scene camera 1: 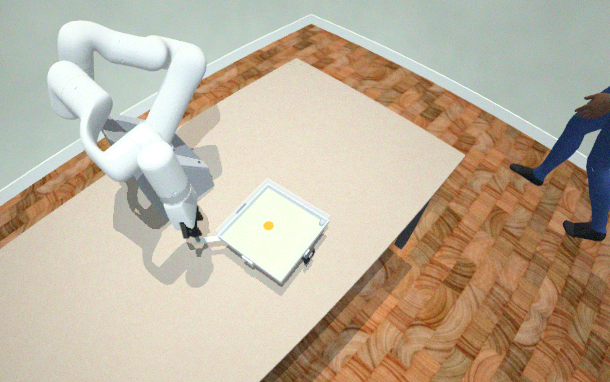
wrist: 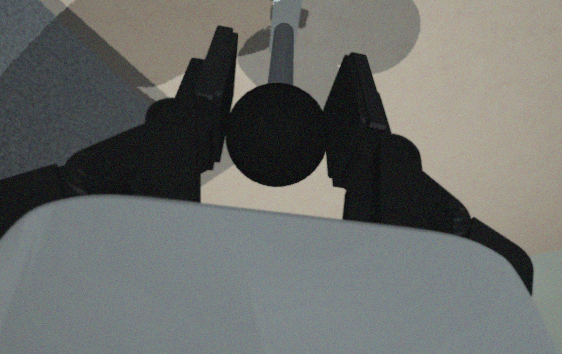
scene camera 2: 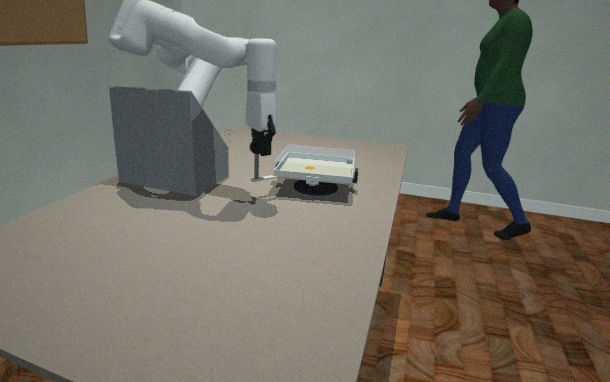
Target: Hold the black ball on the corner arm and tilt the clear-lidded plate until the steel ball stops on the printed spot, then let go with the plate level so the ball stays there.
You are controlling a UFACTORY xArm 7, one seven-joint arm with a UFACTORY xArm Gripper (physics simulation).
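The clear-lidded plate (scene camera 1: 280,250) (scene camera 2: 335,178) looks close to level; a slight tilt is hard to judge. The orange printed spot (scene camera 1: 268,226) (scene camera 2: 310,168) is left of its middle in scene camera 1. A small grey shape, apparently the steel ball (scene camera 1: 322,221), is at the plate's right corner, away from the spot. The white corner arm (scene camera 1: 212,239) (scene camera 2: 268,177) carries a grey post (scene camera 2: 256,167) (wrist: 281,55) topped by the black ball (wrist: 276,134). My gripper (scene camera 1: 191,231) (scene camera 2: 261,144) (wrist: 285,73) is shut on the black ball, with one finger on each side.
The plate stands over a round black base (scene camera 2: 316,188) on the beige table (scene camera 1: 350,140) (scene camera 2: 225,280). A black knob (scene camera 1: 308,256) (scene camera 2: 355,175) projects from the plate's side. The grey arm pedestal (scene camera 2: 155,140) is left of the gripper. A person (scene camera 1: 597,165) (scene camera 2: 500,100) stands beyond the table.
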